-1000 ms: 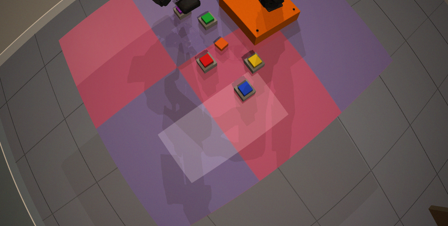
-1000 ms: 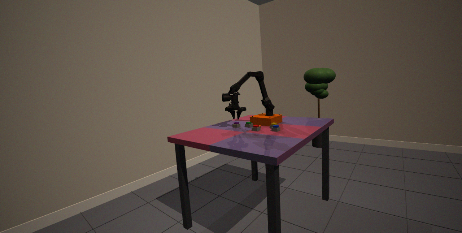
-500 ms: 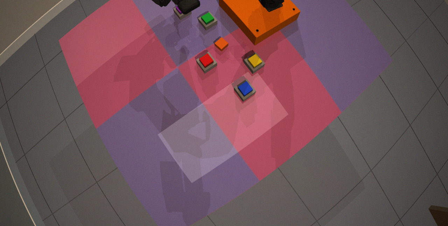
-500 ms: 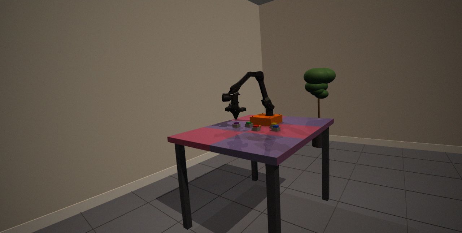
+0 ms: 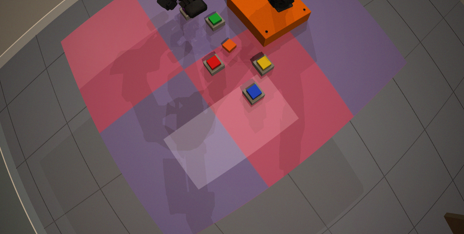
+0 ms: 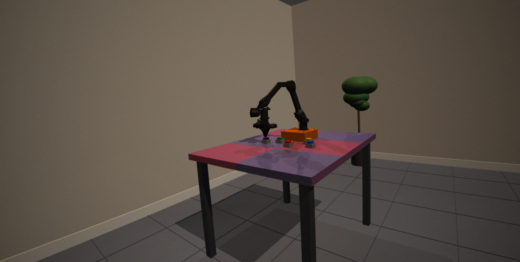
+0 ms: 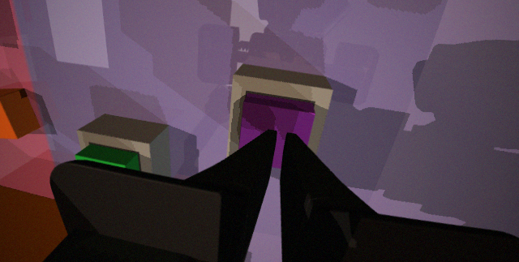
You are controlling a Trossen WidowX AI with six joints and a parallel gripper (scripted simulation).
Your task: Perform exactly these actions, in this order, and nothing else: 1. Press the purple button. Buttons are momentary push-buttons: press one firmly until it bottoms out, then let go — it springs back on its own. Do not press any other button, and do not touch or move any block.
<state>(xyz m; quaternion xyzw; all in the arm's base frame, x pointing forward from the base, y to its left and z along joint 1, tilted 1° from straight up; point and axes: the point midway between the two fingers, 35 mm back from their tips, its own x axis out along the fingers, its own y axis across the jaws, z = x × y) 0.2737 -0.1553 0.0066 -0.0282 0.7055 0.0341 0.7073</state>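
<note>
Now: gripper tip 10 mm above the purple button. The rest, counted from my gripper tip: red button (20 mm ahead, 230 mm to the left, 10 mm below); then green button (60 mm behind, 90 mm to the left, 10 mm below); then orange block (50 mm behind, 200 mm to the left, 30 mm below).
</note>
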